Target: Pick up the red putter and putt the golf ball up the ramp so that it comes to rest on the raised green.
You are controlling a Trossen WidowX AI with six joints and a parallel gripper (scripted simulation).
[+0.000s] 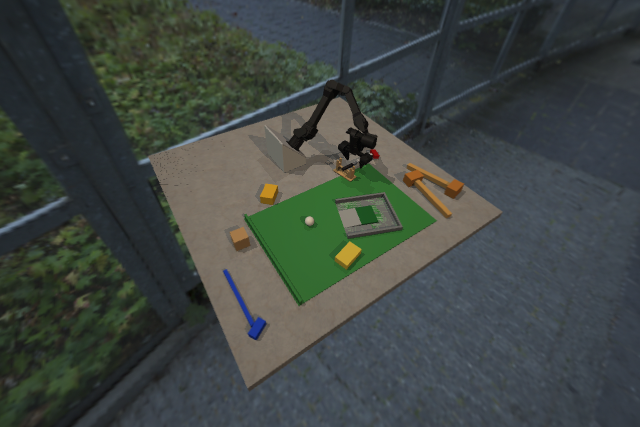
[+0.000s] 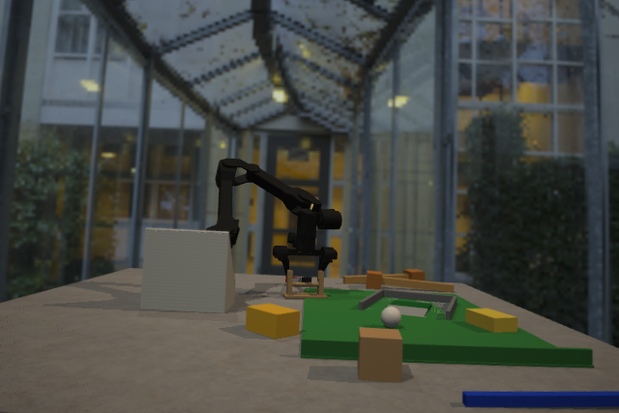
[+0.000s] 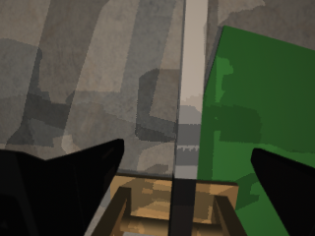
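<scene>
My gripper tip is now 1 cm past the red putter, 6 cm to the right of it and 1 cm above it. Also, from my gripper tip: white golf ball 21 cm ahead, 39 cm to the right, 1 cm below; then wooden stand 1 cm ahead, 7 cm to the right; then green mat 26 cm ahead, 25 cm to the right, 4 cm below.
</scene>
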